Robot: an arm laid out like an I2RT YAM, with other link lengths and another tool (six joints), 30 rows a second.
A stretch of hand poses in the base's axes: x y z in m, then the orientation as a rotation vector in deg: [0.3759 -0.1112 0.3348 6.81 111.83 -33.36]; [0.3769 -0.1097 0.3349 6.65 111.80 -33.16]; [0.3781 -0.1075 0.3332 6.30 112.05 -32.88]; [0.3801 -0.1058 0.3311 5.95 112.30 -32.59]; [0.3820 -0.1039 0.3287 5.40 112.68 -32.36]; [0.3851 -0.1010 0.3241 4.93 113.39 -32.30]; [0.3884 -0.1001 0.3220 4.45 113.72 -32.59]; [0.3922 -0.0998 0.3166 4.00 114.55 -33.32]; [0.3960 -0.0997 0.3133 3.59 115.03 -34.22]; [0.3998 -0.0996 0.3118 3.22 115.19 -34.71]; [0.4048 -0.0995 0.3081 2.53 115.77 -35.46]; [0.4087 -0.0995 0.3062 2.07 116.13 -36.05]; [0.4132 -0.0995 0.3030 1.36 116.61 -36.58]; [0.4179 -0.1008 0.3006 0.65 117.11 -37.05]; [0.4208 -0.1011 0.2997 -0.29 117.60 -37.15]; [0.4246 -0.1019 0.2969 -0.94 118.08 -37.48]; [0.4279 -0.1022 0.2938 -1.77 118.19 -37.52]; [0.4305 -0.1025 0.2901 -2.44 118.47 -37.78]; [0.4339 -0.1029 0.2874 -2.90 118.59 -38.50]
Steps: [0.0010 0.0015 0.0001 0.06 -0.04 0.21]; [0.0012 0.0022 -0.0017 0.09 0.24 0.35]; [0.0020 0.0017 -0.0021 0.10 0.24 0.35]; [0.0019 0.0019 -0.0024 0.00 0.41 0.45]; [0.0031 0.0029 -0.0046 -0.01 0.75 0.27]; [0.0033 0.0009 -0.0021 -0.33 0.45 0.16]; [0.0038 0.0003 -0.0054 -0.51 1.00 -0.14]; [0.0038 0.0001 -0.0033 -0.68 0.70 -0.20]; [0.0038 0.0001 -0.0015 -0.45 0.31 0.01]; [0.0050 0.0001 -0.0037 -0.66 0.82 0.05]; [0.0039 0.0000 -0.0019 -0.51 0.54 -0.01]; [0.0045 0.0000 -0.0032 -0.54 0.70 0.17]; [0.0047 -0.0013 -0.0024 -0.49 0.71 0.19]; [0.0029 -0.0003 -0.0009 -0.33 0.68 0.52]; [0.0038 -0.0008 -0.0028 -0.37 0.65 0.21]; [0.0033 -0.0003 -0.0031 -0.32 0.30 0.53]; [0.0026 -0.0003 -0.0037 -0.38 0.46 0.29]; [0.0034 -0.0004 -0.0027 -0.65 0.34 -0.02]
